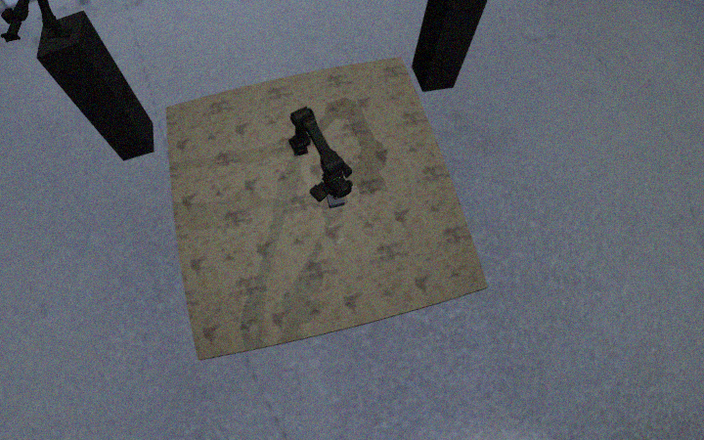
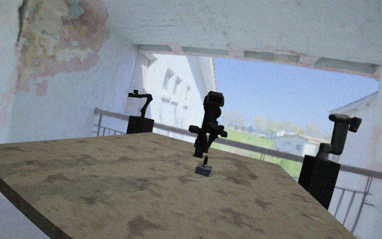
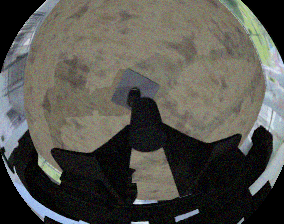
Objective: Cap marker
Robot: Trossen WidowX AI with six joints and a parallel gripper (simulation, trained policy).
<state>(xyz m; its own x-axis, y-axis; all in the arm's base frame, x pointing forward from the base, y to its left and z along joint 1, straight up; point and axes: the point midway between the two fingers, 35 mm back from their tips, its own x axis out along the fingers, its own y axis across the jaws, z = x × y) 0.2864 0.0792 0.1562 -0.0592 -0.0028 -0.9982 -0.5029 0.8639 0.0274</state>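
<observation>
My gripper tip is 5 cm above the dark marker, 2 cm to the right of it and 1 cm short of it. From my gripper tip the other things lie so: dark cap (1 cm ahead, 1 cm above); then grey holder block (11 cm below, 2 cm to the left, 1 cm ahead).
</observation>
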